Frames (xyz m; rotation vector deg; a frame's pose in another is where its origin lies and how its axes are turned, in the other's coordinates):
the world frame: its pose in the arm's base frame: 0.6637 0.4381 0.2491 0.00 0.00 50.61
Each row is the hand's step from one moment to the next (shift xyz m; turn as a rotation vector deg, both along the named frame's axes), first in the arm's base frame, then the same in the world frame.
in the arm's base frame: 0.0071 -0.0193 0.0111 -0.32 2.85 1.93
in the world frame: -0.0104 -0.0177 0.0111 2.00 2.06 1.93
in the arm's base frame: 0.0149 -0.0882 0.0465 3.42 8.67 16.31
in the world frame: -0.0587 -0.0675 0.0465 8.87 2.86 16.31
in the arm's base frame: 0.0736 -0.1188 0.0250 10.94 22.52 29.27
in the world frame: -0.0451 -0.1323 0.0250 24.35 5.84 29.27
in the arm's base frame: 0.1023 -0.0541 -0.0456 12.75 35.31 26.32
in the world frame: 0.0231 -0.1134 -0.0456 35.38 12.55 26.32
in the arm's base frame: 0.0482 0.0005 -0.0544 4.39 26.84 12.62
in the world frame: 0.0310 -0.0369 -0.0544 23.53 13.64 12.62
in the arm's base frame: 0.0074 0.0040 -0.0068 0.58 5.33 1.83
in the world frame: 0.0078 -0.0032 -0.0068 4.49 2.93 1.83
